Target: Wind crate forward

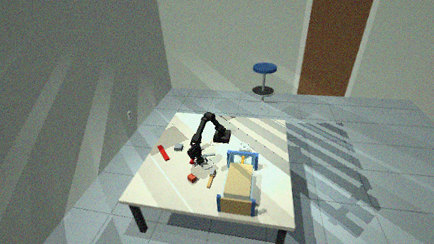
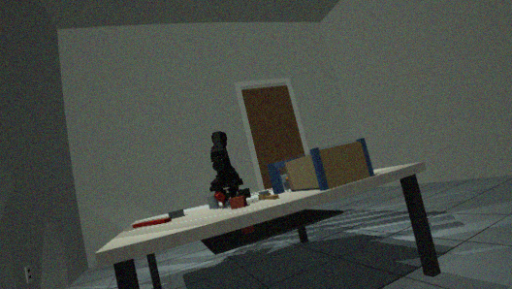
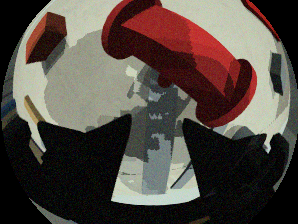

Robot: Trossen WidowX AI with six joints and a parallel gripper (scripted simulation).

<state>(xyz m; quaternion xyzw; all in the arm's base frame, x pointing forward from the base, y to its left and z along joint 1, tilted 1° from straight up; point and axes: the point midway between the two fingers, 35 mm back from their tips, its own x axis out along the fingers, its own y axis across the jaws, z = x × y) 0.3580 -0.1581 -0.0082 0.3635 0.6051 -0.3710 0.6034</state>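
My gripper tip is now 5 cm to the left of the red knob, 3 cm below it and 2 cm short of it. The rest, counted from my gripper tip: thin grey bar (11 cm behind, 3 cm to the left, 1 cm below); then winch handle (2 cm above); then wooden-handled tool (16 cm ahead, 14 cm to the left).
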